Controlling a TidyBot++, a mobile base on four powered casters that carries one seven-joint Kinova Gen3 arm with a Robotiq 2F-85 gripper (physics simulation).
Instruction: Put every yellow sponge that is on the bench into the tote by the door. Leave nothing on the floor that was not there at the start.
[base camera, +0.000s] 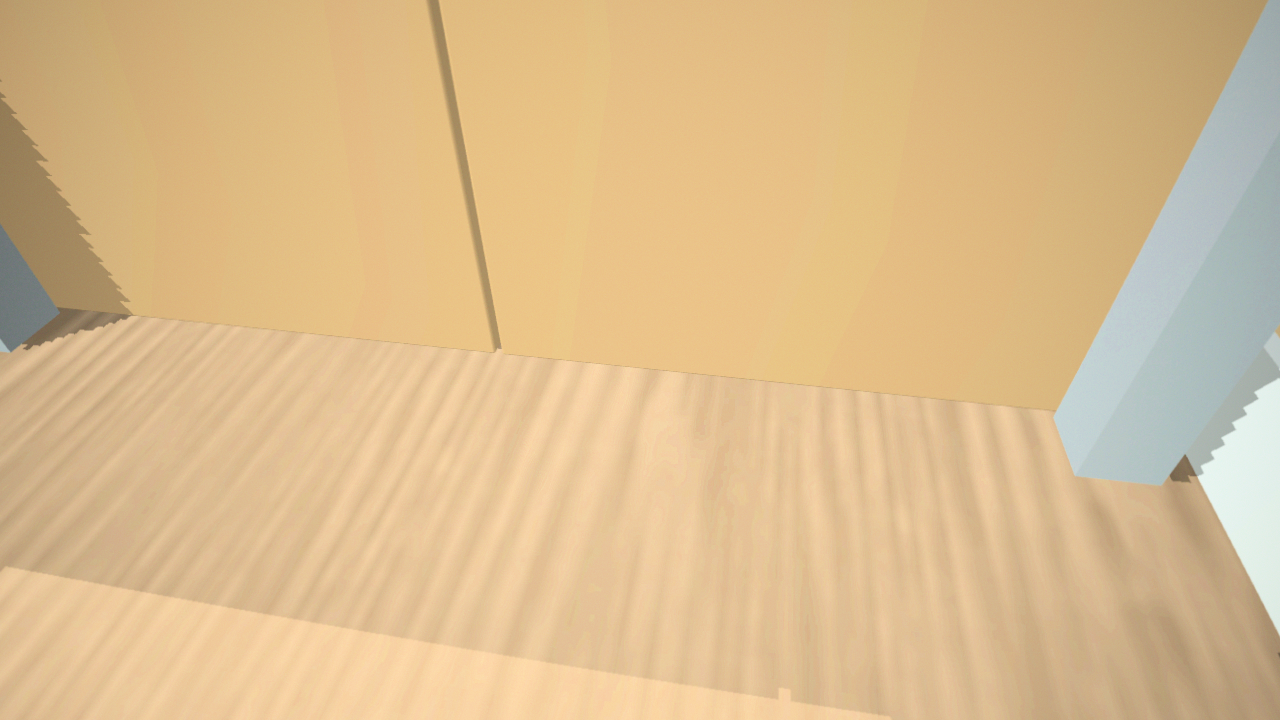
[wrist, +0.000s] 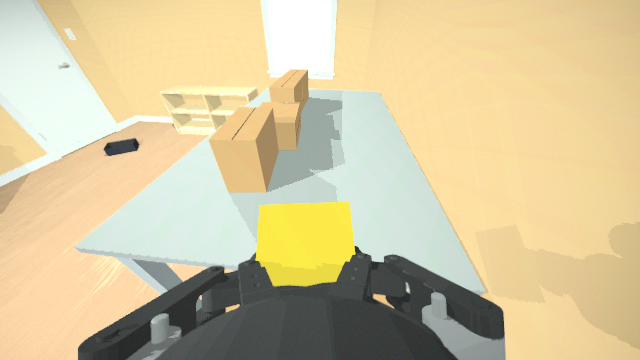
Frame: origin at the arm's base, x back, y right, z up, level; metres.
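Seen in the pictures: gripper, fingertip midpoint: (wrist: 307, 253).
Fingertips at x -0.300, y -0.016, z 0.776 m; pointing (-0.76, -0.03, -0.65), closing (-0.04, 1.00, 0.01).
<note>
Offsets run from my fingertips to a thing's top centre. "*": to the spot under its first point. Level surfaces: height alone.
A yellow sponge {dx +0.026, dy +0.001, dz +0.053 m} (wrist: 306, 235) is held between the two fingers of my gripper (wrist: 307, 253) in the wrist view. My gripper is shut on it, above the near end of the long pale bench {dz -0.259 m} (wrist: 385, 200). A small dark open tote (wrist: 121, 147) stands on the floor at the left, near the white door (wrist: 55, 75). No other yellow sponge shows on the visible part of the bench; the cardboard boxes hide some of its top.
Cardboard boxes {dx -0.486, dy -0.195, dz -0.079 m} (wrist: 245, 160) {dx -0.746, dy -0.146, dz -0.139 m} (wrist: 287, 131) {dx -1.019, dy -0.124, dz -0.079 m} (wrist: 290, 87) stand in a row along the bench. A low wooden shelf unit (wrist: 210, 91) stands beyond it. A wall (wrist: 525, 125) runs along the bench's right side. In the base view, pale blue bench legs {* dx -0.114, dy +0.281, dz -1.051 m} (base camera: 1154, 295) flank a wall (base camera: 716, 179).
</note>
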